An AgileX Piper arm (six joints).
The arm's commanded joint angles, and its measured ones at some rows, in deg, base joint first. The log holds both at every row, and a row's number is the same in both.
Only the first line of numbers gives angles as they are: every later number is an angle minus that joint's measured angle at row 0.
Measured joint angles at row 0:
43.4, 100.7, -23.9, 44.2, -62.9, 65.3
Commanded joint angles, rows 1 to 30:
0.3, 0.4, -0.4, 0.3, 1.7, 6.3
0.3, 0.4, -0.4, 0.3, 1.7, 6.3
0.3, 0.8, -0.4, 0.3, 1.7, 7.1
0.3, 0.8, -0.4, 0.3, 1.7, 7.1
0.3, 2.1, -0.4, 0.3, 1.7, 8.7
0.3, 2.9, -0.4, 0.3, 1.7, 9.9
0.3, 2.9, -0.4, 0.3, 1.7, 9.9
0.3, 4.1, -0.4, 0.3, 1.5, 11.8
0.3, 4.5, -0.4, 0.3, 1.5, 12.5
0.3, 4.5, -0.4, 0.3, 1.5, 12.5
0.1, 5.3, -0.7, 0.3, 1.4, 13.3
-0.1, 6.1, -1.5, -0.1, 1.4, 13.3
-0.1, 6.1, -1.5, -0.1, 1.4, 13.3
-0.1, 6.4, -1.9, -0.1, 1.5, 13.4
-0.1, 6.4, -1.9, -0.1, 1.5, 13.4
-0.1, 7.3, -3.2, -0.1, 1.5, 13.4
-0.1, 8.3, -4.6, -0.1, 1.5, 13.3
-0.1, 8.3, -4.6, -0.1, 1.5, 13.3
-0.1, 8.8, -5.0, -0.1, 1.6, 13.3
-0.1, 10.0, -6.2, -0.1, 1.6, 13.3
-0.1, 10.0, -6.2, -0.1, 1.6, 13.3
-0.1, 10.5, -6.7, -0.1, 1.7, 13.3
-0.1, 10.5, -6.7, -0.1, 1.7, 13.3
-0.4, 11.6, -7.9, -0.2, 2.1, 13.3
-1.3, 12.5, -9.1, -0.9, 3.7, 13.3
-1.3, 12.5, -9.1, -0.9, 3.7, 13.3
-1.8, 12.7, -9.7, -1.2, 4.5, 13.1
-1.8, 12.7, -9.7, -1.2, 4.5, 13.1
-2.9, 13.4, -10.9, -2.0, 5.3, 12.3
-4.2, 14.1, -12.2, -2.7, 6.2, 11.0
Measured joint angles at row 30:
-2.5, 13.4, -10.4, -1.1, 4.9, 12.7
